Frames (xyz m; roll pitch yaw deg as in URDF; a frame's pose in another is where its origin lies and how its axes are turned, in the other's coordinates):
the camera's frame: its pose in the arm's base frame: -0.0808 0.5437 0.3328 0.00 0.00 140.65
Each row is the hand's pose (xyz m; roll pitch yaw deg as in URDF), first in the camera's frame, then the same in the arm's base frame.
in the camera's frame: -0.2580 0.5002 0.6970 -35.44 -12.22 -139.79
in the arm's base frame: -0.1984 -0.0067 1.0298 -35.44 -12.22 0.86
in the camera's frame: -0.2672 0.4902 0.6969 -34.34 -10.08 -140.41
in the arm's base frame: -0.1850 -0.0048 1.0297 -34.34 -10.08 0.24
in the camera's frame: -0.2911 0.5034 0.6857 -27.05 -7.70 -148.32
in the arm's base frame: -0.1749 -0.0301 1.0185 -27.05 -7.70 -7.67
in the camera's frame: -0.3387 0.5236 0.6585 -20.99 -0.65 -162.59
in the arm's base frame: -0.1509 -0.0759 0.9913 -20.99 -0.65 -21.94
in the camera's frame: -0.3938 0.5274 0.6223 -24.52 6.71 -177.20
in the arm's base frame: -0.1107 -0.1138 0.9551 -24.52 6.71 -36.55
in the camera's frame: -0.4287 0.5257 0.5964 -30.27 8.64 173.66
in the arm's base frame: -0.0826 -0.1346 0.9292 -30.27 8.64 -45.69
